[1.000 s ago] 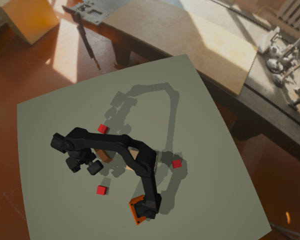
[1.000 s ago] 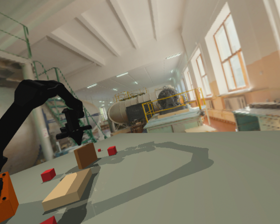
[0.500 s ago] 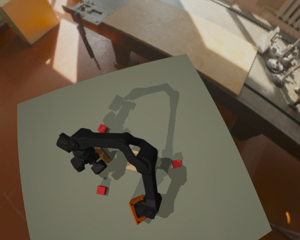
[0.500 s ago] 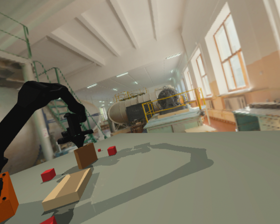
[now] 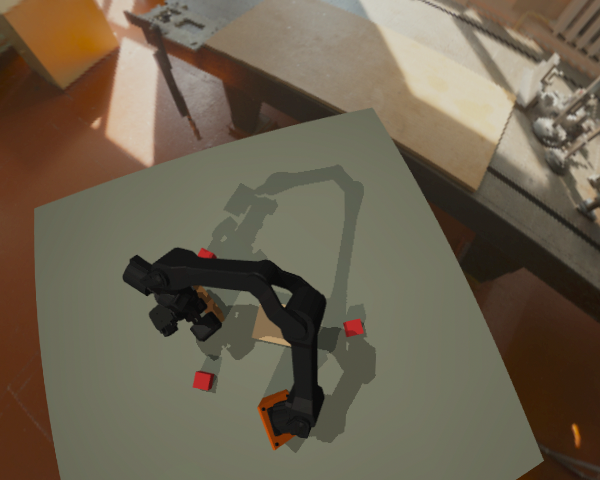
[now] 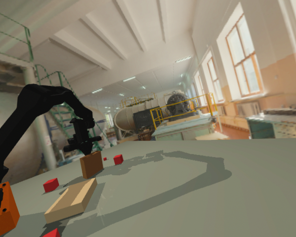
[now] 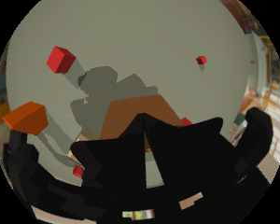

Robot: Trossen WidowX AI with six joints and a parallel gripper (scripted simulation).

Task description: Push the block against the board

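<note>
Now: gripper tip 30 mm above the brown square block, 20 mm to the left of it and 10 mm short of it. Also, from my gripper tip: tiny red cube 140 mm to the left, 120 mm ahead, 80 mm below; then tan board 200 mm to the right, 100 mm behind, 70 mm below.
</note>
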